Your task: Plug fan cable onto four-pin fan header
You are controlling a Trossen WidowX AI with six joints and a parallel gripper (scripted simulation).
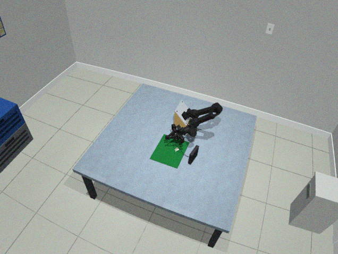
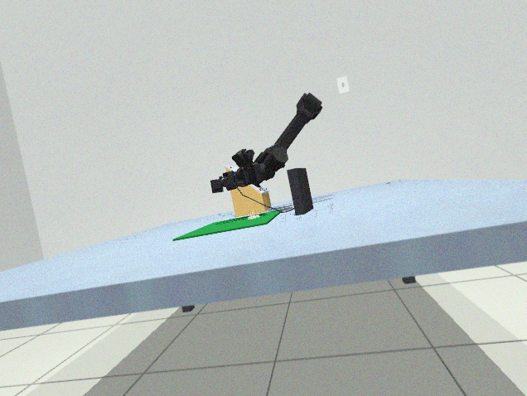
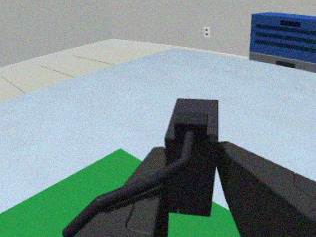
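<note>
Right now the green board is 3 cm ahead of my gripper tip, 4 cm to the left of it and 14 cm below it. From my gripper tip the other things lie so: black fan: 2 cm ahead, 23 cm to the left, 7 cm below; black fan plug: 1 cm to the right, 1 cm below; white four-pin header: 8 cm to the left, 13 cm below.
</note>
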